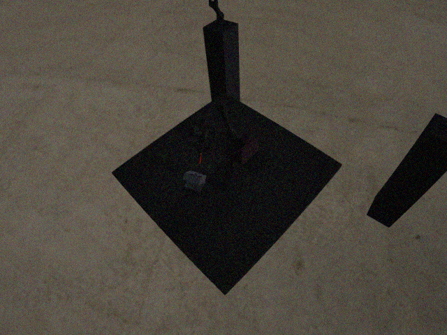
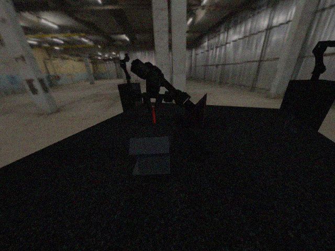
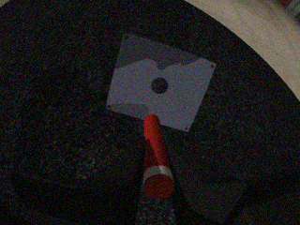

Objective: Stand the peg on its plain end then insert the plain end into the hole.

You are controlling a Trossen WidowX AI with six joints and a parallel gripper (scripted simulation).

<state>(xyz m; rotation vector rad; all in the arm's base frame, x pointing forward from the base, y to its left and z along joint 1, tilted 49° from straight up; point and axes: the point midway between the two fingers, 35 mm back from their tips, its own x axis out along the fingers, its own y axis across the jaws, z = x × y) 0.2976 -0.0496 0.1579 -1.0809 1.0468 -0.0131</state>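
Now: gripper tip 11 cm short of the sloped panel, 3 cm to the right of it and 10 cm above it. Also, from my gripper tip: red peg (1 cm behind, 1 cm above); grey base (13 cm ahead, 3 cm to the left, 16 cm below).
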